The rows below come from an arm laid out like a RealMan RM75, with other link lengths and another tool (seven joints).
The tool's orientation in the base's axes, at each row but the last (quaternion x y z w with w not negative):
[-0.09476, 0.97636, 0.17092, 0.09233]
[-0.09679, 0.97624, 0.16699, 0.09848]
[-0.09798, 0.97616, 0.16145, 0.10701]
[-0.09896, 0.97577, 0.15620, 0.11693]
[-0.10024, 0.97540, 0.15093, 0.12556]
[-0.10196, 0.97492, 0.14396, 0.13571]
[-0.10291, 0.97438, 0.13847, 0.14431]
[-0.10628, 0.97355, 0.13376, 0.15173]
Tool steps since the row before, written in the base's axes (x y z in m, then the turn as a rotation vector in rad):
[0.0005, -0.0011, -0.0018, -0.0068, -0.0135, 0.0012]
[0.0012, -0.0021, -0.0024, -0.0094, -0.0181, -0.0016]
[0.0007, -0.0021, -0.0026, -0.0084, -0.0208, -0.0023]
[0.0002, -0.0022, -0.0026, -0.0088, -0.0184, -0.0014]
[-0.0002, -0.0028, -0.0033, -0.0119, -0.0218, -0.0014]
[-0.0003, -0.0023, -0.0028, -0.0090, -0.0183, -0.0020]
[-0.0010, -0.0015, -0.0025, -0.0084, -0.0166, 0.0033]
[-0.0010, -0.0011, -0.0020, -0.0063, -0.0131, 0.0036]
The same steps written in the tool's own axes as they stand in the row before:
[0.0001, -0.0017, 0.0014, 0.0084, -0.0106, -0.0069]
[-0.0003, -0.0029, 0.0017, 0.0122, -0.0152, -0.0063]
[0.0003, -0.0029, 0.0018, 0.0119, -0.0181, -0.0064]
[0.0008, -0.0028, 0.0017, 0.0116, -0.0155, -0.0065]
[0.0015, -0.0035, 0.0021, 0.0151, -0.0180, -0.0082]
[0.0015, -0.0028, 0.0018, 0.0120, -0.0155, -0.0059]
[0.0020, -0.0018, 0.0016, 0.0095, -0.0128, -0.0101]
[0.0018, -0.0012, 0.0012, 0.0069, -0.0100, -0.0088]

